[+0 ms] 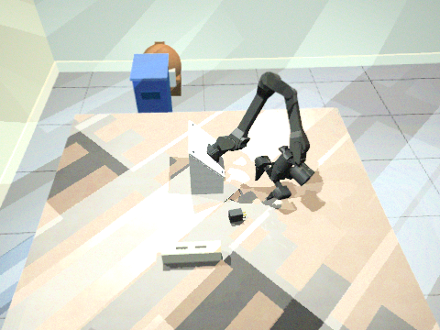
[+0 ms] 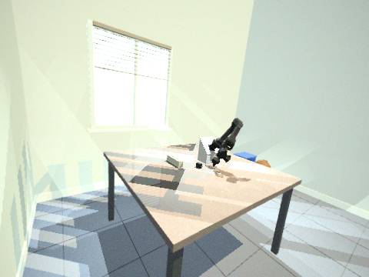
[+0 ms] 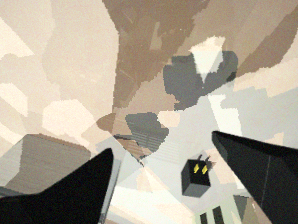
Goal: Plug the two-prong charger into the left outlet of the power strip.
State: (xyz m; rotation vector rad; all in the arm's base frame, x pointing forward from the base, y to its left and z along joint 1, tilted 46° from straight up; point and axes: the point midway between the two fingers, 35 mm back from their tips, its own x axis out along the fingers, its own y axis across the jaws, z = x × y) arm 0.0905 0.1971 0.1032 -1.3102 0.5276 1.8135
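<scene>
The dark charger lies 100 mm ahead of my gripper tip, 80 mm to the right of it and 40 mm below it.
</scene>
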